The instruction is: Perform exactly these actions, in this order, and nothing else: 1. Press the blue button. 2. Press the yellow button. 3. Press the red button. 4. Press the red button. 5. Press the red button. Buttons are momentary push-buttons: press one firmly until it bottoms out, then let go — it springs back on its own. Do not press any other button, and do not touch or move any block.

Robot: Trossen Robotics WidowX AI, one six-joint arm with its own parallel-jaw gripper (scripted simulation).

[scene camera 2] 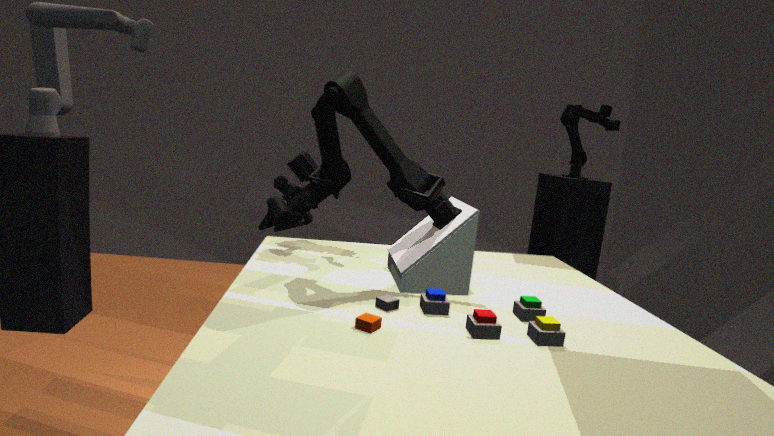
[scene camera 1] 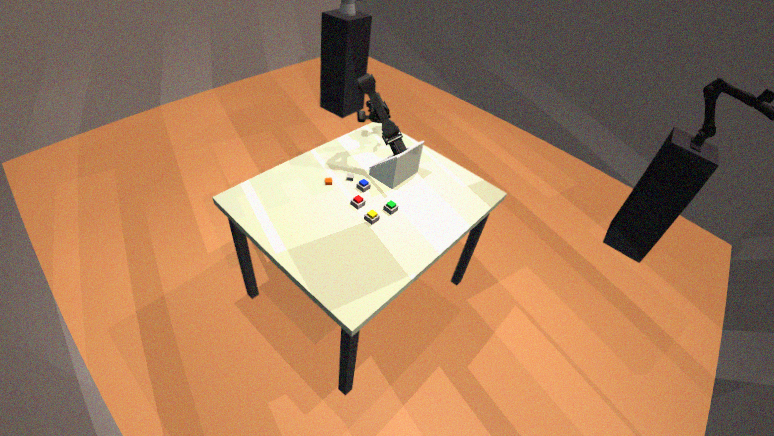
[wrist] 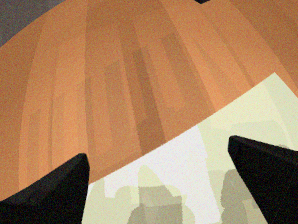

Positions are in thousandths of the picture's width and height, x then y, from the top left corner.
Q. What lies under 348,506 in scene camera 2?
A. My gripper.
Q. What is my gripper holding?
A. Nothing.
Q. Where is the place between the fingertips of my gripper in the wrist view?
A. At 542,685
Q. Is my gripper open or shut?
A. Open.
